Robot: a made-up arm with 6 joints.
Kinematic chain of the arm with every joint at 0, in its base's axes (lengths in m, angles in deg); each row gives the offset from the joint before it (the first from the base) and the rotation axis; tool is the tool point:
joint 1: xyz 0 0 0.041 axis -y
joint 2: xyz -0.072 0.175 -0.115 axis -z
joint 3: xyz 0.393 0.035 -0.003 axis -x
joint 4: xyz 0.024 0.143 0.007 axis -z
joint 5: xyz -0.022 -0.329 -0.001 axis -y
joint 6: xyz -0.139 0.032 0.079 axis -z
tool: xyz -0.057 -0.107 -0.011
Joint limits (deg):
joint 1: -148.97..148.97
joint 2: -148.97..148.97
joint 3: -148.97..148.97
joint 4: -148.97..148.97
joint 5: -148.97..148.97
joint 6: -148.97..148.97
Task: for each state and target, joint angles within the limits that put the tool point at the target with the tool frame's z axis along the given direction. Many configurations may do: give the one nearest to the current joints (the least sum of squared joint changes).
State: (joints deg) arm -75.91 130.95 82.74 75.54 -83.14 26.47
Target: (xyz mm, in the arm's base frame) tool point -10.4 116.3 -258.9 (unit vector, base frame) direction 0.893 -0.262 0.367
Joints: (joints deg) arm -40.96 96.20 92.99 76.43 -65.56 15.17
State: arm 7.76 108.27 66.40 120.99 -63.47 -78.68
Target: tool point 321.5 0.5 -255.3 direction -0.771 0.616 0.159
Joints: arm 44.59 71.18 92.10 138.26 -103.84 -126.71
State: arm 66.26 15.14 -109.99 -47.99 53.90 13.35
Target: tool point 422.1 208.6 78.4 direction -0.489 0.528 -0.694
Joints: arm 27.04 44.01 -137.97 -9.97 67.09 20.24
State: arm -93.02 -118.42 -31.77 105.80 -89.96 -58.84
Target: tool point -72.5 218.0 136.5 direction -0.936 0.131 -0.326
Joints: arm -90.27 -89.62 -50.86 81.87 -109.53 -70.32
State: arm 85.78 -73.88 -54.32 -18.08 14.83 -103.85
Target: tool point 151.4 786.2 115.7 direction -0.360 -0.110 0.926
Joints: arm 80.64 -79.78 -62.92 -53.37 -4.18 -119.73
